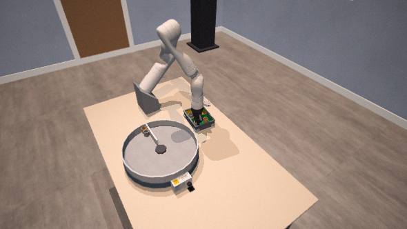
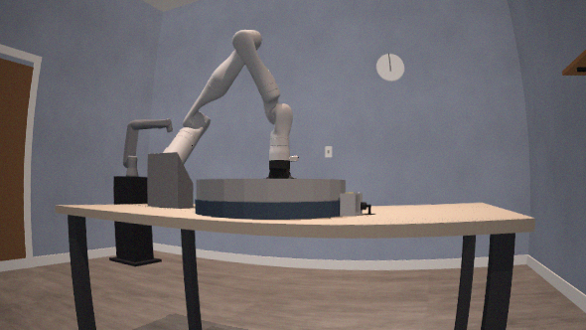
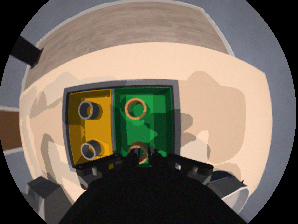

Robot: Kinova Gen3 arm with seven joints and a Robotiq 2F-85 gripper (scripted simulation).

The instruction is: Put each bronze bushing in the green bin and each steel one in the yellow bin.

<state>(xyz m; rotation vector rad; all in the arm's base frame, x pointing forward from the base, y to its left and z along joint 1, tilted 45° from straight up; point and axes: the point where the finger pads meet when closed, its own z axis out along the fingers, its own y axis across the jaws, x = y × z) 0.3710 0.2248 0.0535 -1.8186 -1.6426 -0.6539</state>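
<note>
The bin is 40 mm to the left of my hand, 40 mm behind it and 10 mm below it. From my hand the other things lie so: grey turntable 310 mm to the right, 100 mm ahead, 20 mm above.
</note>
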